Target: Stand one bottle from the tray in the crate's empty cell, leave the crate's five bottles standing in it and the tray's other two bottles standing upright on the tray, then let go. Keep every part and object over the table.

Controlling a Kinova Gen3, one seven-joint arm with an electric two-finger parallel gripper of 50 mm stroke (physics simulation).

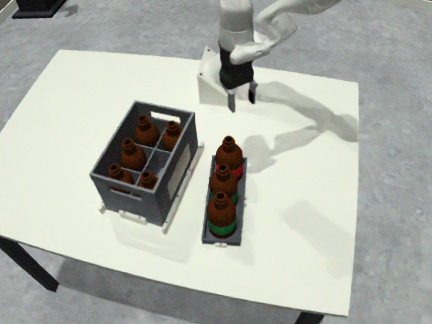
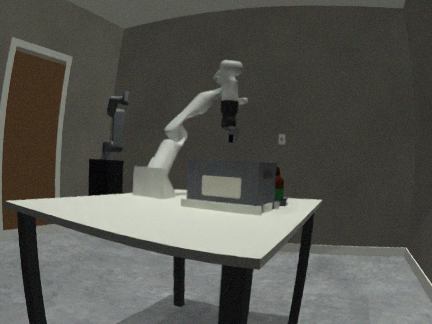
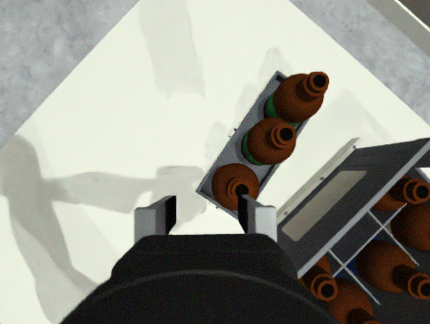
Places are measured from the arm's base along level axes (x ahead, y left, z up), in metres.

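Where they show: gripper, fingertip midpoint: [image 1: 241,105] [image 2: 233,142] [image 3: 207,208]; arm's base at its link origin: [image 1: 215,73] [image 2: 155,177].
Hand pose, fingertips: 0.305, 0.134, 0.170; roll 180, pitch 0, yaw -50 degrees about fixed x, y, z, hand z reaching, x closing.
Observation:
Things, the pixels of their top centre, and the offset from my fingertips, as dx, dy, dz. "*": a spot on its surface instead. Level surfaces: height alone.
- grey tray at a spot on its surface: [image 3: 225,162] * +0.056, +0.004, -0.253
- dark grey crate at its top centre: [image 3: 408,268] [image 1: 143,141] [image 2: 233,160] +0.087, -0.244, -0.083
- table at its surface level: dz -0.258
My gripper [image 1: 242,104] [image 2: 231,139] [image 3: 207,208] is open and empty, high above the table, behind the tray's far end. The grey tray [image 1: 240,210] [image 3: 225,162] holds three upright brown bottles in a row: a red-labelled one [image 1: 229,156] [image 3: 234,182] at the end nearest the robot base, a green-labelled one [image 1: 223,184] [image 3: 267,142] in the middle, and another green-labelled one [image 1: 221,215] [image 2: 279,190] [image 3: 298,97] at the other end. The dark grey crate [image 1: 135,202] [image 2: 250,182] [image 3: 372,162] has five standing bottles; its empty cell [image 1: 156,159] is the middle one on the tray side.
White rails [image 1: 184,187] [image 2: 220,204] edge the crate's foot. The crate stands beside the tray with a narrow gap, and its walls rise around the bottles. The robot's white base [image 1: 210,90] [image 2: 150,181] stands on the table [image 1: 285,280] [image 2: 125,220] behind both.

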